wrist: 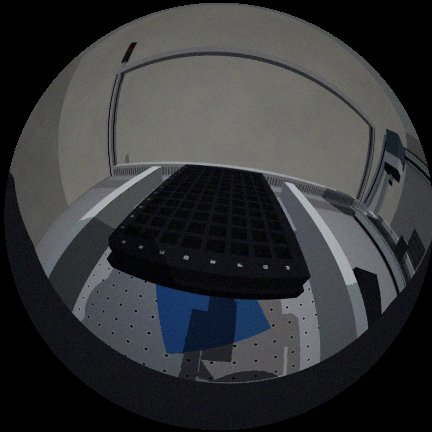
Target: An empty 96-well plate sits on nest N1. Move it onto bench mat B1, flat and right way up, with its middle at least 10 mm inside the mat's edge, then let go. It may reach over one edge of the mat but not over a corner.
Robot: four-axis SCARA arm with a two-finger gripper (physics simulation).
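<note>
I see a blue bench mat [188,321], and I also see a black 96-well plate [217,231].
</note>
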